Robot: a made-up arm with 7 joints. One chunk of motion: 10 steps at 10 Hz.
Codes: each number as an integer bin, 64 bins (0 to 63) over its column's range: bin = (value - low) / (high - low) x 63, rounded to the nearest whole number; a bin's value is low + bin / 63 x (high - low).
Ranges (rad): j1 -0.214..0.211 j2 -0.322..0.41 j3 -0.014..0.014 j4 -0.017..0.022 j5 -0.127..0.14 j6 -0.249..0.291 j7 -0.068..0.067
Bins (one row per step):
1: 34 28 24 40 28 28 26
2: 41 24 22 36 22 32 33
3: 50 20 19 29 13 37 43
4: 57 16 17 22 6 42 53
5: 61 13 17 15 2 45 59
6: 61 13 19 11 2 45 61
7: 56 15 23 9 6 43 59
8: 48 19 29 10 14 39 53
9: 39 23 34 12 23 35 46
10: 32 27 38 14 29 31 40
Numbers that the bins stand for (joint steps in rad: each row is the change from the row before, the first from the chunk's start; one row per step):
1: 0.01537 0.00333 -0.00333 0.00776 -0.00833 -0.00900 -0.01229
2: 0.06259 -0.04314 -0.00422 0.00529 -0.03376 0.02529 0.00271
3: 0.12330 -0.08962 -0.00556 0.00095 -0.07190 0.06814 0.02414
4: 0.17052 -0.13610 -0.00644 -0.00338 -0.10157 0.11100 0.04557
5: 0.19751 -0.17095 -0.00644 -0.00771 -0.11852 0.13671 0.05843
6: 0.19751 -0.17095 -0.00556 -0.01019 -0.11852 0.13671 0.06271
7: 0.16378 -0.14771 -0.00378 -0.01143 -0.10157 0.11957 0.05843
8: 0.10981 -0.10124 -0.00111 -0.01081 -0.06767 0.08529 0.04557
9: 0.04910 -0.05476 0.00111 -0.00957 -0.02952 0.05100 0.03057
10: 0.00187 -0.00829 0.00289 -0.00833 -0.00410 0.01671 0.01771

